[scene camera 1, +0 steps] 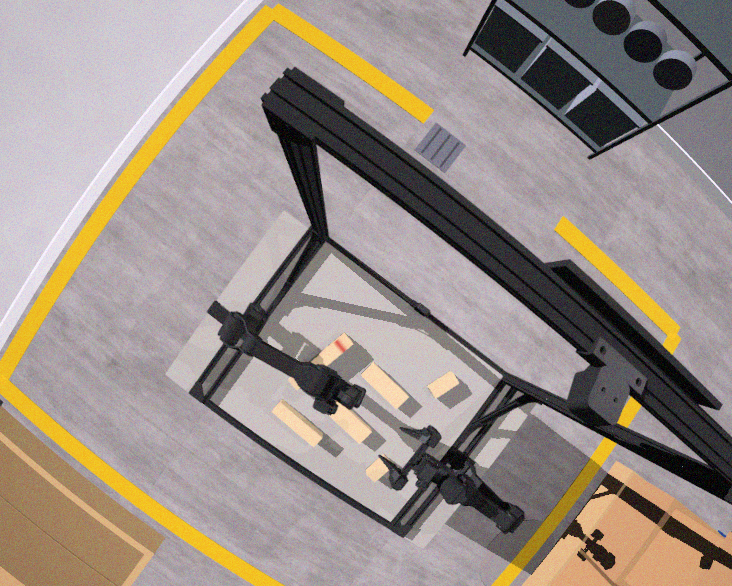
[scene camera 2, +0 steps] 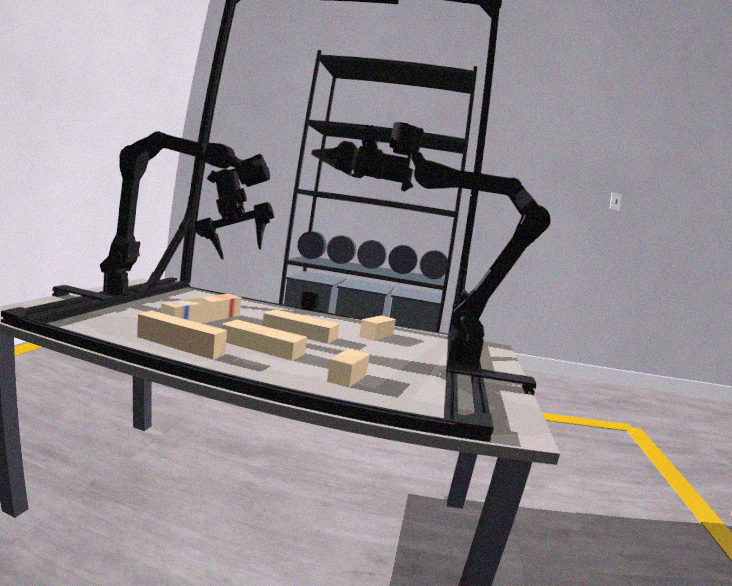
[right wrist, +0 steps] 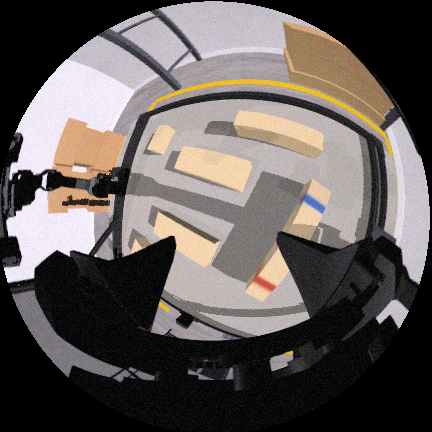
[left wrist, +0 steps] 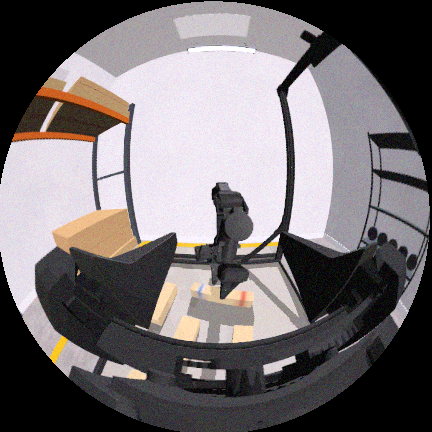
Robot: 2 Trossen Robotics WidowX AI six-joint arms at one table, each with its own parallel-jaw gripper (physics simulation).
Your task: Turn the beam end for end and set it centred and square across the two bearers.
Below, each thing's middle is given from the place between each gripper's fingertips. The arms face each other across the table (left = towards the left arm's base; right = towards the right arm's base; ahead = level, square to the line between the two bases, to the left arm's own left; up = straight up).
Now: the block with red end (scene camera 2: 206, 309) 24 cm to the right of my left hand and 40 cm below it.
My right hand is 15 cm above the block with red end, 9 cm to the left of it and 2 cm past it.
